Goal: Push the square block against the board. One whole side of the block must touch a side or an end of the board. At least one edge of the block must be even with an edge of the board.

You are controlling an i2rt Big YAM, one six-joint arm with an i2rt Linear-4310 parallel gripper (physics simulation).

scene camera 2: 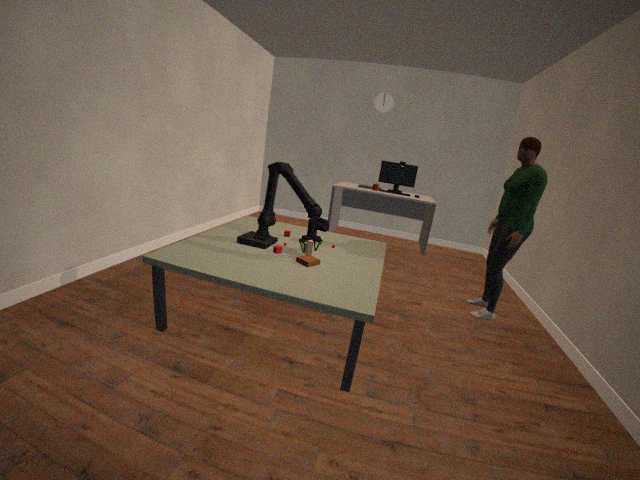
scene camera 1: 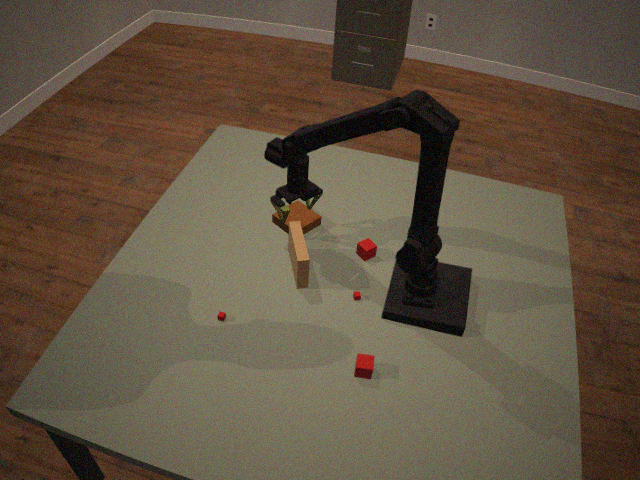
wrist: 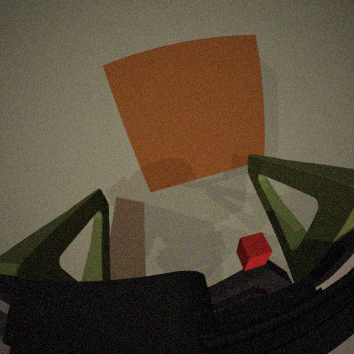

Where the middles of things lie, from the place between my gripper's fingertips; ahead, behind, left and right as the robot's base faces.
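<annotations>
The square block [scene camera 1: 309, 219] is 4 cm to the right of my hand and 1 cm ahead of it, and also 5 cm below it. As for the light wooden board [scene camera 1: 297, 248], I find it 15 cm to the left of my hand, 4 cm behind it and 1 cm below it.
</annotations>
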